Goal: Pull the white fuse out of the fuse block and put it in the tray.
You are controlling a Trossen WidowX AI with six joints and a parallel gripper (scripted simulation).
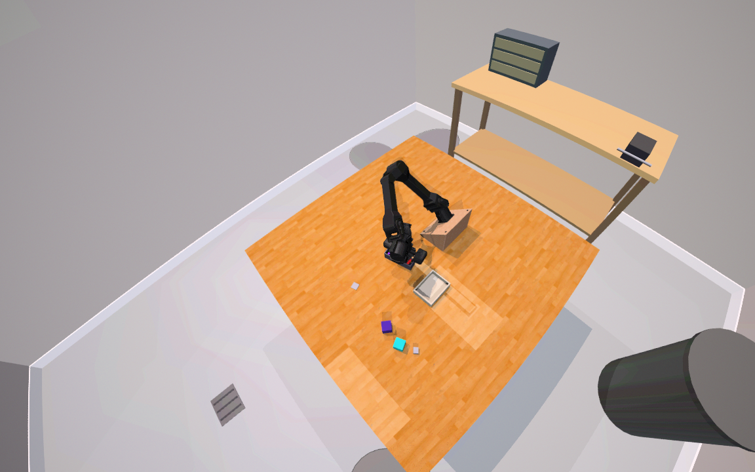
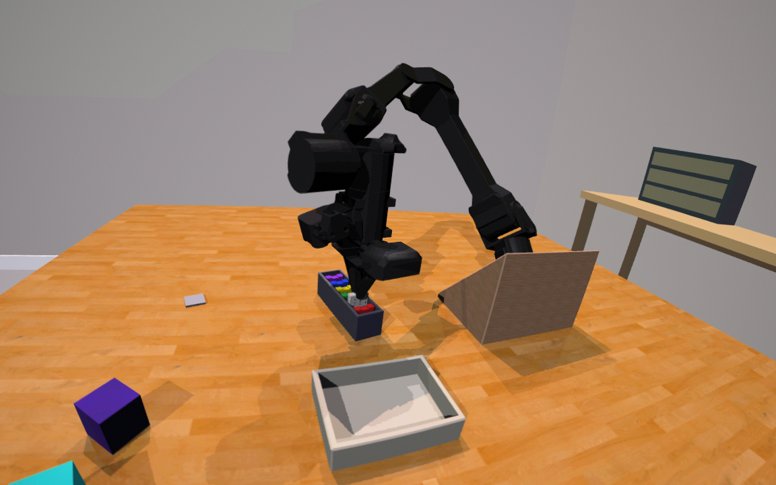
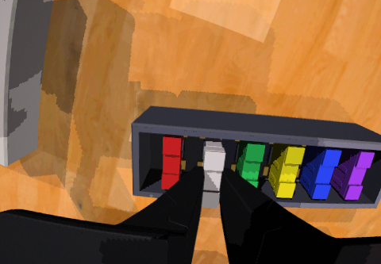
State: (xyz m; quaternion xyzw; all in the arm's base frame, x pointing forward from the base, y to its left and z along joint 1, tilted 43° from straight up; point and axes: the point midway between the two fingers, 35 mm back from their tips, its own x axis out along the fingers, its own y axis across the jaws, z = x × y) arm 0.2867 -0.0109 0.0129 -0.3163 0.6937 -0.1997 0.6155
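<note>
The grey tray is 2 cm ahead of my gripper tip, 17 cm to the left of it and 4 cm below it. The rest, counted from my gripper tip: purple cube: 28 cm ahead, 14 cm to the left, 3 cm below; small grey tile: 24 cm ahead, 9 cm to the right, 4 cm below; white fuse: 1 cm below.
</note>
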